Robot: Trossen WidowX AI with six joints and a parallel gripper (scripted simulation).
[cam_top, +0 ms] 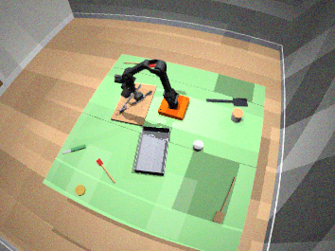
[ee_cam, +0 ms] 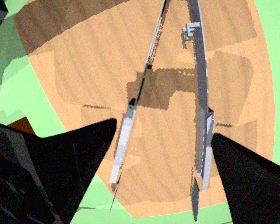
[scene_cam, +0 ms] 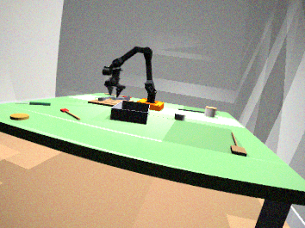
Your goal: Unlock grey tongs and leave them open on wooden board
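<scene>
My gripper tip is now 4 cm above the wooden board. The rest, counted from my gripper tip: white puck 49 cm to the left, 28 cm ahead, 3 cm below; grey roasting tin 37 cm ahead, 22 cm to the left, 2 cm below; black spatula 69 cm to the left, 12 cm behind, 4 cm below.
</scene>
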